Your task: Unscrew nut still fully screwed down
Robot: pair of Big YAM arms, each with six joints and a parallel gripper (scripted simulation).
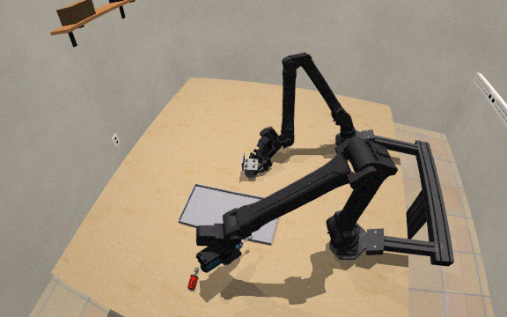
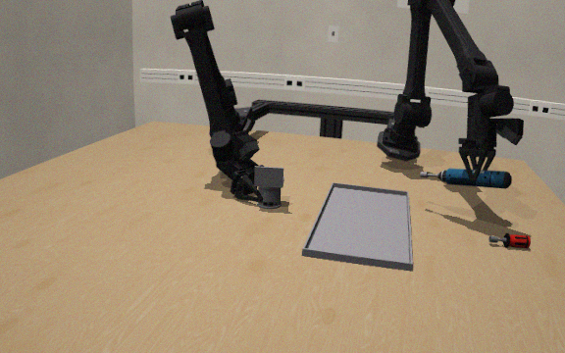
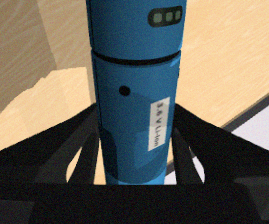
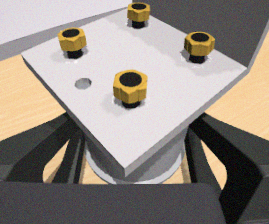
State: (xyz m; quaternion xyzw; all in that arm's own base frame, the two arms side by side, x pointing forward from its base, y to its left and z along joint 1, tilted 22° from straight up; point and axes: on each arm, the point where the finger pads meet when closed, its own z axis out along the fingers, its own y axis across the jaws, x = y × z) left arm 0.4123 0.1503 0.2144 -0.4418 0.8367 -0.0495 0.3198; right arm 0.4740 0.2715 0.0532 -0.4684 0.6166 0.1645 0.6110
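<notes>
The grey bracket lies 5 cm above my right hand. The rest, counted from my right hand: shallow grey tray (4 cm ahead, 25 cm to the left, 2 cm below); then small red-handled screwdriver (9 cm ahead, 59 cm to the left, 1 cm below).
</notes>
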